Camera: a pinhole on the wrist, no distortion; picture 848 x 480 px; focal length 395.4 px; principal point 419.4 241.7 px. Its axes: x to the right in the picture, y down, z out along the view. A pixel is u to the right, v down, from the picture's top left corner.
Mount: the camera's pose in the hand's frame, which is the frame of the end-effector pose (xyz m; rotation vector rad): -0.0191 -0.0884 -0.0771 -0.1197 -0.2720 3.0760
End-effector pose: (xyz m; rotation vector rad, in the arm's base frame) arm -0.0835 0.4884 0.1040 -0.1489 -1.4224 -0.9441
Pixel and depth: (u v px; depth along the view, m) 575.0 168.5 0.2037
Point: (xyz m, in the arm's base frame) -0.2146 0.5635 -0.0063
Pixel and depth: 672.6 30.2 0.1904
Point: -0.1634 0.6218 -0.0107
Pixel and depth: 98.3 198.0 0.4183
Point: -0.4876 0.4913 0.3715
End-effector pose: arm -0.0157 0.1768 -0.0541 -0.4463 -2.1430 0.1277
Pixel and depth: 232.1 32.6 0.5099
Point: -0.4922 0.3523 -0.2065
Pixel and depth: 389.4 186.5 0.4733
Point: -0.3613 0.1004 -0.2733
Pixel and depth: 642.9 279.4 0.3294
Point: -0.1243 -0.0442 -0.3234
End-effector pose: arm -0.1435 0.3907 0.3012 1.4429 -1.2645 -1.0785
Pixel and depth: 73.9 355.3 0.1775
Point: -0.1931 0.2761 0.1009
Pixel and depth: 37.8 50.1 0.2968
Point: -0.3711 0.1234 0.2210
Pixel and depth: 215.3 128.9 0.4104
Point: -0.4694 0.2020 0.1632
